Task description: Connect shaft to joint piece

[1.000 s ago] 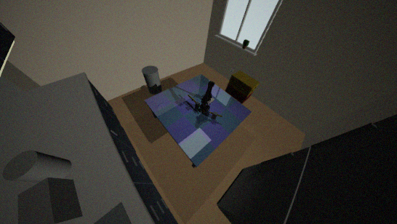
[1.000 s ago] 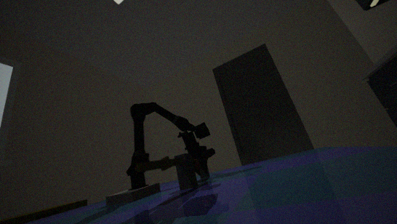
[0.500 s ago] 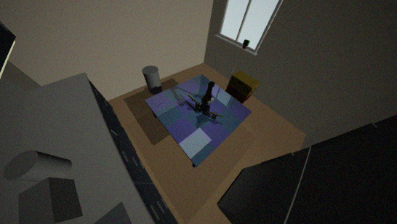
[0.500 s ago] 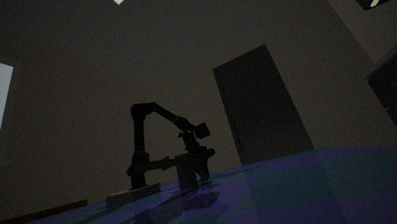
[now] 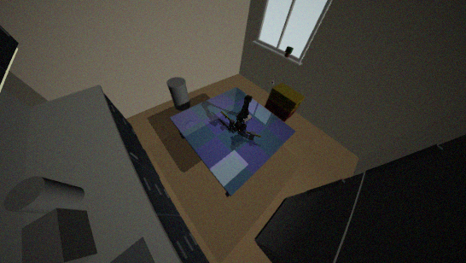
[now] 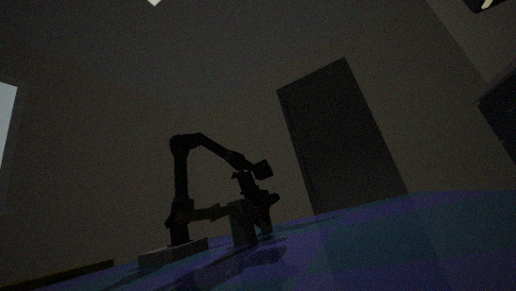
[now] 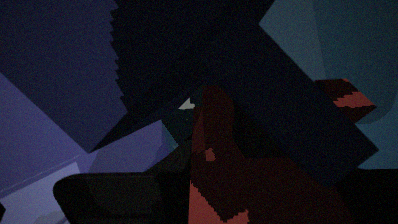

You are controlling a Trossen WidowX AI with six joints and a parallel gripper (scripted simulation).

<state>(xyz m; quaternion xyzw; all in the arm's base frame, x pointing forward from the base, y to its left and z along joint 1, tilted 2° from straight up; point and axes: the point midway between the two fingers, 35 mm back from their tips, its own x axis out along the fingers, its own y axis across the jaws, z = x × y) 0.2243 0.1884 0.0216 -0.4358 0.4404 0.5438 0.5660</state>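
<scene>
Now: gripper tip 5 cm below the red joint piece.
</scene>
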